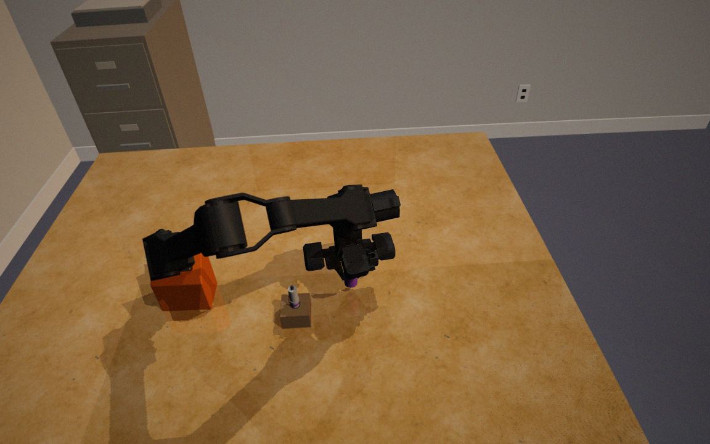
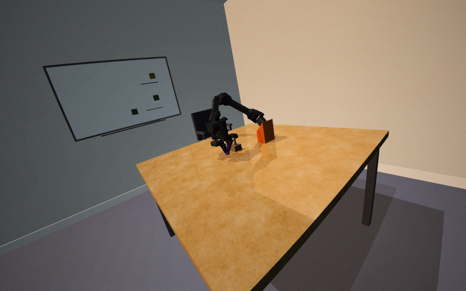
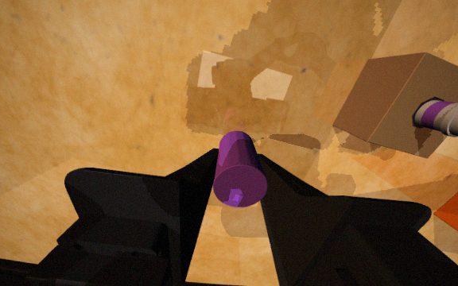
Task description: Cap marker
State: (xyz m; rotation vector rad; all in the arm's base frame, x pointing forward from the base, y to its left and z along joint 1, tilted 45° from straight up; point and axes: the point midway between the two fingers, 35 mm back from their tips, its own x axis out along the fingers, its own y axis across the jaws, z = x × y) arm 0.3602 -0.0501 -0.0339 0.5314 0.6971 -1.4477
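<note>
Now: the holder block 12 cm behind my gripper tip, 7 cm to the right of it and 2 cm below it. Round my gripper tip: purple cap: 1 cm above.
</note>
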